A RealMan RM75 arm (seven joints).
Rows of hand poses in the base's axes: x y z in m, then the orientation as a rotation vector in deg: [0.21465 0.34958 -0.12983 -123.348 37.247 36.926]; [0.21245 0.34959 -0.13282 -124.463 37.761 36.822]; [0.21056 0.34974 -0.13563 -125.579 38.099 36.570]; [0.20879 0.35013 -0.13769 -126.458 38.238 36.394]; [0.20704 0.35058 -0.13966 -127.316 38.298 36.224]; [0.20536 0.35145 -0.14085 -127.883 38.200 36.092]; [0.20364 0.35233 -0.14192 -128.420 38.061 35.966]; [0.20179 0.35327 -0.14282 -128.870 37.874 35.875]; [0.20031 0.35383 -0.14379 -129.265 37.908 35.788]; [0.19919 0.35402 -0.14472 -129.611 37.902 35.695]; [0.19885 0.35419 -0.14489 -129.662 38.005 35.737]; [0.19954 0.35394 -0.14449 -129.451 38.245 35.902]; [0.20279 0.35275 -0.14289 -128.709 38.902 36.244]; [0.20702 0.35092 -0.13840 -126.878 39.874 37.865]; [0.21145 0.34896 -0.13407 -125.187 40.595 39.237]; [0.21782 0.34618 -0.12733 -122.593 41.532 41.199]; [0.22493 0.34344 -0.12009 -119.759 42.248 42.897]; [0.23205 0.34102 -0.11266 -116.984 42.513 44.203]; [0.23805 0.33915 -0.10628 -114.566 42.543 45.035]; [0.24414 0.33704 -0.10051 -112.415 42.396 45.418]
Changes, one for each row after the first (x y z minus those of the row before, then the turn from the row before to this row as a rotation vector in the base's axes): [-0.00220 0.00001 -0.00299 -1.193 0.087 0.069]; [-0.00189 0.00015 -0.00281 -1.131 -0.079 0.127]; [-0.00177 0.00039 -0.00206 -0.843 -0.088 0.187]; [-0.00175 0.00045 -0.00197 -0.794 -0.108 0.230]; [-0.00168 0.00087 -0.00119 -0.474 -0.130 0.230]; [-0.00172 0.00088 -0.00107 -0.432 -0.138 0.246]; [-0.00185 0.00094 -0.00090 -0.336 -0.128 0.254]; [-0.00148 0.00056 -0.00097 -0.369 -0.052 0.098]; [-0.00112 0.00019 -0.00093 -0.310 -0.069 0.103]; [-0.00034 0.00017 -0.00017 -0.083 0.063 -0.032]; [0.00069 -0.00025 0.00040 0.104 0.196 -0.175]; [0.00325 -0.00119 0.00160 0.426 0.459 -0.576]; [0.00423 -0.00183 0.00449 1.299 1.496 -0.772]; [0.00443 -0.00196 0.00433 1.244 1.252 -0.644]; [0.00637 -0.00278 0.00674 1.940 1.793 -0.928]; [0.00711 -0.00274 0.00724 2.199 1.570 -0.984]; [0.00712 -0.00242 0.00743 2.305 1.156 -0.839]; [0.00600 -0.00187 0.00638 2.074 0.737 -0.734]; [0.00609 -0.00211 0.00577 1.904 0.348 -0.701]
